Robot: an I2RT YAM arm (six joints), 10 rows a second.
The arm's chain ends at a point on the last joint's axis. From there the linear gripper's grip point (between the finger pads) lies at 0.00 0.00 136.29 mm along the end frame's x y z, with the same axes.
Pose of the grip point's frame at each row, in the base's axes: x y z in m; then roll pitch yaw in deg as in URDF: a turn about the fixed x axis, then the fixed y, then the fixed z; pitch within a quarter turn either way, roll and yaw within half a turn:
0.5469 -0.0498 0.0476 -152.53 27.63 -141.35
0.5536 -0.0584 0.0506 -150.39 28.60 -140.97
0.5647 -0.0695 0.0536 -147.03 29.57 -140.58
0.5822 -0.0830 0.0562 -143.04 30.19 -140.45
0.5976 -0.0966 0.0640 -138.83 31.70 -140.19
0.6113 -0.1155 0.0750 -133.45 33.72 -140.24
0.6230 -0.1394 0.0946 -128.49 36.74 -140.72
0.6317 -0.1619 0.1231 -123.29 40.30 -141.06
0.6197 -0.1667 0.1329 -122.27 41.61 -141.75
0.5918 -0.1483 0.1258 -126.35 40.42 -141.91
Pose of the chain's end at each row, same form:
0.4638 -0.0357 0.1547 -152.53 27.63 -141.35
0.4671 -0.0418 0.1546 -150.39 28.60 -140.97
0.4740 -0.0480 0.1530 -147.03 29.57 -140.58
0.4878 -0.0547 0.1503 -143.04 30.19 -140.45
0.4987 -0.0622 0.1513 -138.83 31.70 -140.19
0.5080 -0.0727 0.1530 -133.45 33.72 -140.24
0.5162 -0.0890 0.1626 -128.49 36.74 -140.72
0.5225 -0.1037 0.1802 -123.29 40.30 -141.06
0.5104 -0.1061 0.1873 -122.27 41.61 -141.75
0.4829 -0.0942 0.1873 -126.35 40.42 -141.91

